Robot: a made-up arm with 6 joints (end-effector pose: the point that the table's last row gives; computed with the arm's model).
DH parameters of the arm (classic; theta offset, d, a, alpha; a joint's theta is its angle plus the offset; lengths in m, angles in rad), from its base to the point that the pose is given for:
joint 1: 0 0.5 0.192 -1.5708
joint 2: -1.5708 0 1.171 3.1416
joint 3: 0 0 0.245 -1.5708
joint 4: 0 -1.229 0 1.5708
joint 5: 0 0 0 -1.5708
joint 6: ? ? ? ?
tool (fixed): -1.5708 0 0 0
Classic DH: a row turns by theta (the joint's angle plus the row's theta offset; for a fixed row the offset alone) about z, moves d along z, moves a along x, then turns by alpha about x.
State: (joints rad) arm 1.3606 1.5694 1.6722 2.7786 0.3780 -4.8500
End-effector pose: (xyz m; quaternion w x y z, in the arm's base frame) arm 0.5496 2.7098 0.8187 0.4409 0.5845 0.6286 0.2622
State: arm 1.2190 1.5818 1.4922 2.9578 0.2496 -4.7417
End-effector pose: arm 0.9592 2.6411 0.5512 0.5729 0.5595 0.5399 0.2592
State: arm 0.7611 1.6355 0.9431 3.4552 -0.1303 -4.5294
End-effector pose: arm 1.9073 1.8286 -0.2863 0.8096 0.3683 0.4172 0.1869
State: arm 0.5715 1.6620 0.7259 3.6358 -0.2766 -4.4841
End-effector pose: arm 2.0431 1.3467 -0.5857 0.8334 0.3027 0.4355 0.1551
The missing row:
joint 6: 1.5708 -0.213 0 1.5708
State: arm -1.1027 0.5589 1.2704 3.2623 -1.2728 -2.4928
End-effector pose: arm 0.6983 -1.3268 2.6748 0.2938 -0.6127 -0.5593 -0.4748
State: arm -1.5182 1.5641 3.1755 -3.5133 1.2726 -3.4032
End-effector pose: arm 0.1398 -1.2497 1.7961 0.8344 0.0121 -0.2050 -0.5114
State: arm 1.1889 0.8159 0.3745 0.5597 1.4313 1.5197
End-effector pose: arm 0.7771 2.2353 1.1478 0.5003 -0.3098 -0.7939 0.1533
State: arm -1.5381 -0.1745 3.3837 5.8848 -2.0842 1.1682
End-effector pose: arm 0.0389 1.0114 1.1306 0.1442 -0.8063 -0.0323 -0.5728
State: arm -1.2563 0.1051 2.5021 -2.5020 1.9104 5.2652
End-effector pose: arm -0.2976 0.5274 2.3876 0.2930 -0.5136 0.5185 -0.6177
